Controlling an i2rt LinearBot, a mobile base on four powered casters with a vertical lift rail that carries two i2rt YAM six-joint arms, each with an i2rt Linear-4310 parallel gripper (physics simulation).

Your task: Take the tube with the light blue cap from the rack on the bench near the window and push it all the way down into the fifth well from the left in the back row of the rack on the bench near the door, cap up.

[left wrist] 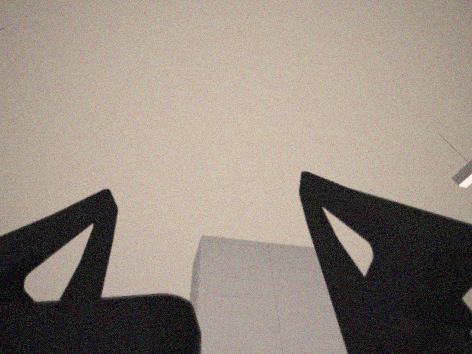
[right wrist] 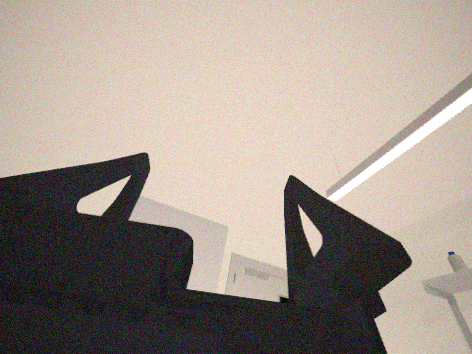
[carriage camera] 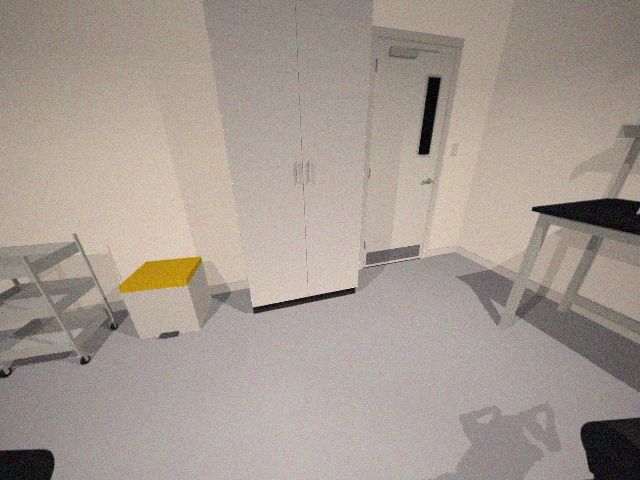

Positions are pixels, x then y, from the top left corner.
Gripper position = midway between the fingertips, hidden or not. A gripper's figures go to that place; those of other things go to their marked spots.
My right gripper [right wrist: 218,171]: 0.14 m from the lens. A tall white cabinet [right wrist: 209,238] is 1.78 m from the lens.
